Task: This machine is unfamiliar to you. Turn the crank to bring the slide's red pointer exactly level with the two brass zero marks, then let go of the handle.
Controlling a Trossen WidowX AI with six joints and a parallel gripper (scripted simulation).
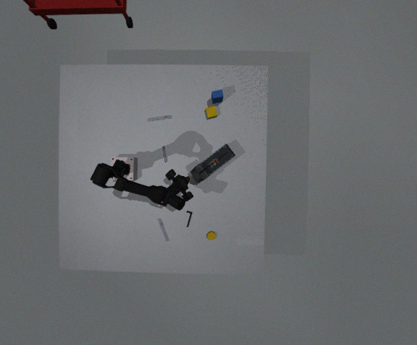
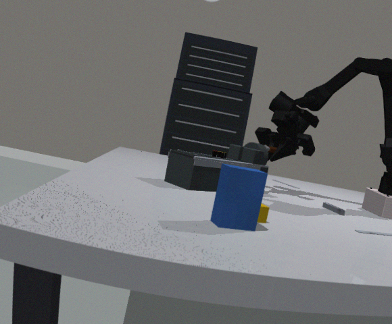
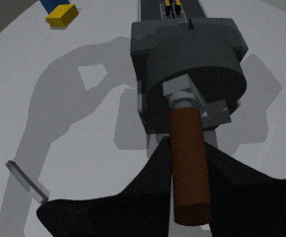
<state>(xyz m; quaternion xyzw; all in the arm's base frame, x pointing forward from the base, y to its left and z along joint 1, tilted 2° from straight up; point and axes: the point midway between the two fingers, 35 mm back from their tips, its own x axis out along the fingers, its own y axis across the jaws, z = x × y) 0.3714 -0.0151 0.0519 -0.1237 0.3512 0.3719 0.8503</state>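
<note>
My gripper tip is now 10 mm past the brown crank handle, 10 mm to the left of it and 30 mm below it. The rest, counted from my gripper tip: red pointer: 140 mm ahead, 130 mm to the left, 10 mm below; then black hex key: 30 mm ahead, 240 mm to the right, 80 mm below; then yellow block: 70 mm ahead, 410 mm to the left, 70 mm below.
</note>
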